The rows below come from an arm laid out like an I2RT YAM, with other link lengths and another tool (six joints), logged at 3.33 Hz.
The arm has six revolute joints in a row. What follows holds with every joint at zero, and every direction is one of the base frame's. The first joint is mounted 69.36 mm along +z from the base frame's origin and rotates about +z. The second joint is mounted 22.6 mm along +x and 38.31 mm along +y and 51.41 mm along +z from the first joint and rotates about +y. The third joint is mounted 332.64 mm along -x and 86.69 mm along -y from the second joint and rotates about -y. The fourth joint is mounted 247.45 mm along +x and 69.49 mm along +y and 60.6 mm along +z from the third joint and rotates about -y. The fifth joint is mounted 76.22 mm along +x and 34.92 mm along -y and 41.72 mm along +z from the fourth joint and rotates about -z. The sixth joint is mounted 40.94 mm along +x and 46.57 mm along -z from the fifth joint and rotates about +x. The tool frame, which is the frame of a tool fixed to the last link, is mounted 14 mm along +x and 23 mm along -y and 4 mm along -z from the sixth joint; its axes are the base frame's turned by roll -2.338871, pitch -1.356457 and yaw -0.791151 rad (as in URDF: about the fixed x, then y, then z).
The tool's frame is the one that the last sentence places.
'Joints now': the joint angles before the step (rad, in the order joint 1, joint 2, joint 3, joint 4, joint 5, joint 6). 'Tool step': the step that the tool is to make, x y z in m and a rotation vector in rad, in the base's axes. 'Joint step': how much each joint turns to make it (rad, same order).
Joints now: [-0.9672 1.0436 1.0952 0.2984 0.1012 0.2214]
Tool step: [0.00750 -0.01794 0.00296 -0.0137 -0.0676 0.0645]
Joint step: [-0.0363 0.0568 0.0134 0.0870 -0.0763 0.0822]
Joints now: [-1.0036 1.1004 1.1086 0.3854 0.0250 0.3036]
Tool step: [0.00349 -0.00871 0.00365 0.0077 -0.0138 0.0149]
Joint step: [-0.0119 0.0300 0.0281 0.0024 -0.0187 0.0249]
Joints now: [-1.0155 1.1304 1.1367 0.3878 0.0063 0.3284]
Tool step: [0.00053 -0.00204 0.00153 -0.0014 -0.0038 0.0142]
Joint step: [-0.0068 0.0066 0.0076 0.0022 -0.0184 0.0104]
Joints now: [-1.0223 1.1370 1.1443 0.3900 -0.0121 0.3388]
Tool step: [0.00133 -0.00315 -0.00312 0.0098 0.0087 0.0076]
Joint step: [-0.0046 0.0073 -0.0029 -0.0026 -0.0122 0.0025]
